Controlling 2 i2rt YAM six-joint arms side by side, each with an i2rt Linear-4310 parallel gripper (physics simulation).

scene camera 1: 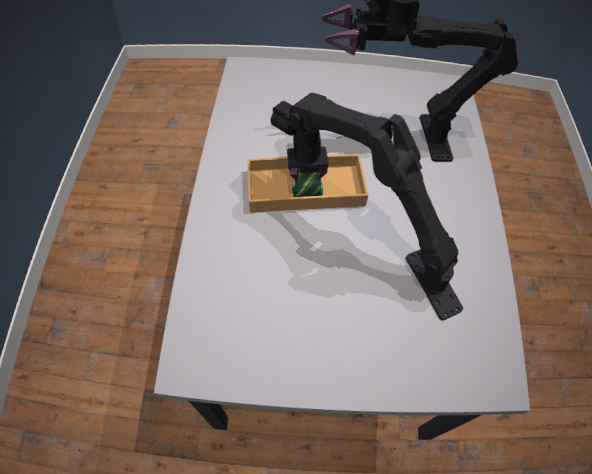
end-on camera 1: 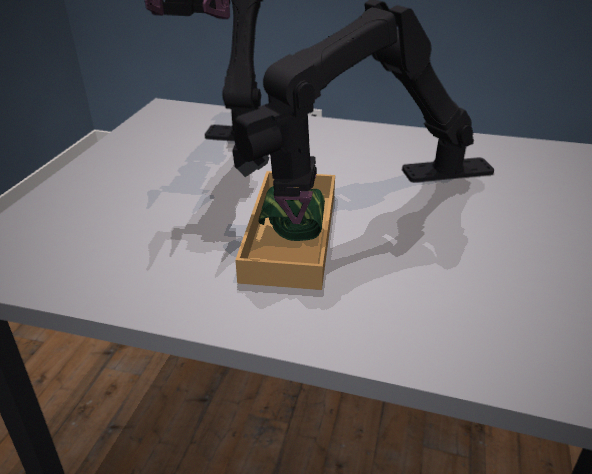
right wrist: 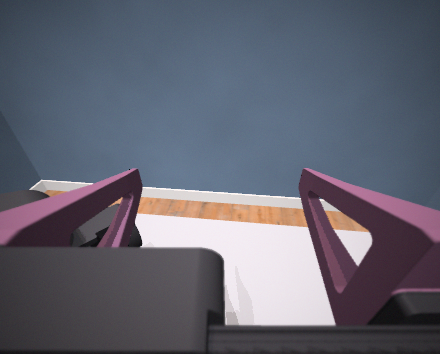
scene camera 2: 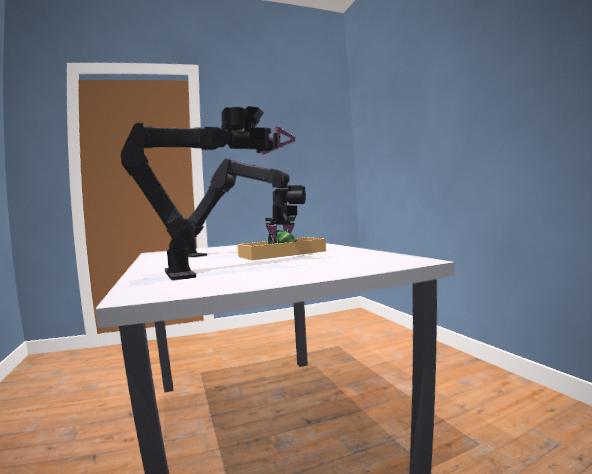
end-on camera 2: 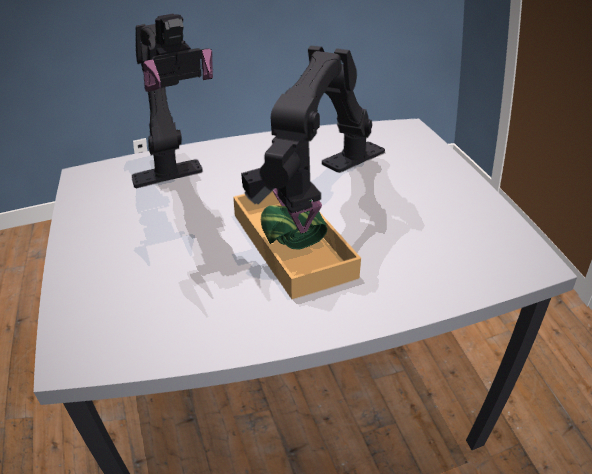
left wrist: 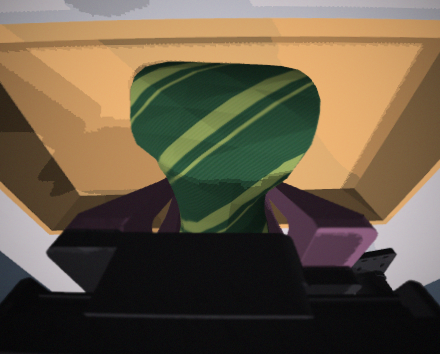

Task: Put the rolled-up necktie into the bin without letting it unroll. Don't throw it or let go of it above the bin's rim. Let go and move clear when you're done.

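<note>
The rolled-up green necktie with light stripes [scene camera 1: 307, 190] [scene camera 2: 284, 238] [end-on camera 1: 297, 231] [end-on camera 2: 301, 240] [left wrist: 225, 115] is between my left gripper's fingers, its coil still rolled. Its lower part is inside the tan bin [scene camera 1: 308, 202] [scene camera 2: 260, 252] [end-on camera 1: 280, 275] [end-on camera 2: 325, 282] [left wrist: 220, 30], and its top shows above the rim in scene camera 2. A short outer flap hangs beside the coil. My left gripper [scene camera 1: 308, 178] [left wrist: 220, 176] points down and is shut on the necktie. Contact with the bin floor is hidden. My right gripper [scene camera 1: 324, 29] [end-on camera 2: 181, 70] [right wrist: 220, 177] is open and empty, high up.
The bin stands on the white table [scene camera 1: 340, 350] [scene camera 2: 360, 270] [end-on camera 1: 425, 320] [end-on camera 2: 160, 330]; its long walls flank the necktie. The right arm is raised, away from the bin. The bin's short end walls stand farther from the left gripper than its long walls.
</note>
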